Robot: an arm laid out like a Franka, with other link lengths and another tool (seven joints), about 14 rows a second.
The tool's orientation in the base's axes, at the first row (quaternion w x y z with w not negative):
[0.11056, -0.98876, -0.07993, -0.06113]
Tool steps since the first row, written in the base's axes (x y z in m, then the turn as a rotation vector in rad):
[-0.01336, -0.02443, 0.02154, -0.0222, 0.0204, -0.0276]
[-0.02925, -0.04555, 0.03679, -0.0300, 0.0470, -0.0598]
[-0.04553, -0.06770, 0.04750, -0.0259, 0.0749, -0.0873]
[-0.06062, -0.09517, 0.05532, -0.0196, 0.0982, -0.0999]
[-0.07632, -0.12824, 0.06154, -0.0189, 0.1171, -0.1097]
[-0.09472, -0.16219, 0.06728, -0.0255, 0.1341, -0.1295]
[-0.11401, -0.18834, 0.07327, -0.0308, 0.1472, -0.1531]
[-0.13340, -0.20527, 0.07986, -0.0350, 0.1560, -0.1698]
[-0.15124, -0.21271, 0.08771, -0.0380, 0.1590, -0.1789]
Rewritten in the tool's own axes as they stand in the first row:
[-0.01364, 0.01673, -0.02781, -0.0226, -0.0177, 0.0291]
[-0.03014, 0.03115, -0.04904, -0.0309, -0.0379, 0.0655]
[-0.04781, 0.04745, -0.06615, -0.0266, -0.0583, 0.0989]
[-0.06548, 0.06967, -0.08155, -0.0189, -0.0770, 0.1171]
[-0.08478, 0.09752, -0.09674, -0.0168, -0.0931, 0.1310]
[-0.10692, 0.12585, -0.11195, -0.0235, -0.1064, 0.1534]
[-0.12877, 0.14646, -0.12572, -0.0301, -0.1150, 0.1787]
[-0.14930, 0.15806, -0.13796, -0.0353, -0.1207, 0.1964]
[-0.16677, 0.16052, -0.14910, -0.0390, -0.1222, 0.2056]

